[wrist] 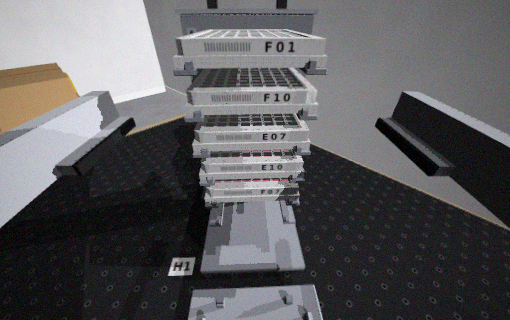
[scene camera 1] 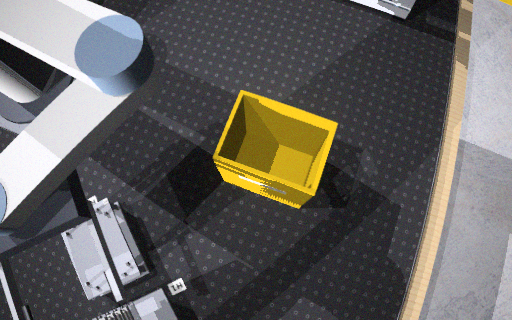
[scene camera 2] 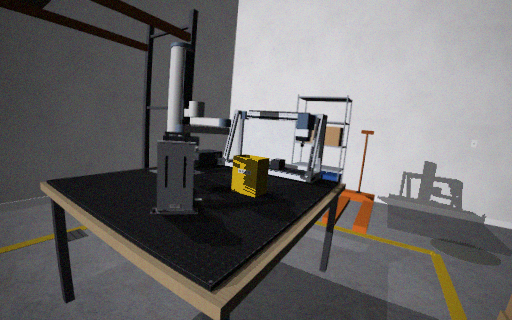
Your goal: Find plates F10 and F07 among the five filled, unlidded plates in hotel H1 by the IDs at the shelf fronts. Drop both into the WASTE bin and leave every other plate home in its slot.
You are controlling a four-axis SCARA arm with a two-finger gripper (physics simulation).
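Where they show: gripper, fingertip midpoint: (wrist: 255, 107) (scene camera 1: 73, 319); arm's base, origin of the base link: (scene camera 1: 35, 79).
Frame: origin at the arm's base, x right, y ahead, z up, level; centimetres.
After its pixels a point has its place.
Note:
In the wrist view hotel H1 holds a stack of white plates, facing me. From the top they read F01 (wrist: 250, 47) {x 38.6, y 47.6, z 27.5 cm}, F10 (wrist: 252, 96) {x 38.6, y 47.5, z 24.8 cm}, E07 (wrist: 252, 136) {x 38.6, y 47.5, z 21.9 cm}, E10 (wrist: 252, 167) {x 38.6, y 47.5, z 19.1 cm} and F07 (wrist: 247, 192) {x 38.3, y 47.9, z 16.2 cm}. The F07 label is partly shadowed. My gripper (wrist: 255, 107) {x 37.6, y 46.2, z 24.7 cm} is open and empty, its fingers wide to the left and right of the stack, which is centred between them and apart from both. The yellow WASTE bin (scene camera 1: 257, 188) {x 8.5, y 63.7, z 7.9 cm} (scene camera 2: 250, 175) {x 8.6, y 68.6, z 12.4 cm} stands upright on the table, and no plate shows inside it in scene camera 1.
An H1 tag (scene camera 1: 177, 286) {x 31.7, y 54.8, z 1.3 cm} (wrist: 181, 266) {x 31.7, y 54.7, z 1.3 cm} lies beside the hotel's foot. A grey plate nest (scene camera 1: 105, 250) stands near it, below the arm (scene camera 1: 65, 110) {x 11.6, y 40.4, z 35.9 cm}. A gantry machine (scene camera 2: 272, 115) {x -62.2, y 41.5, z 48.4 cm} stands behind the bin. The wooden table edge (scene camera 1: 440, 175) {x -8.6, y 101.8, z 0.0 cm} runs along the right.

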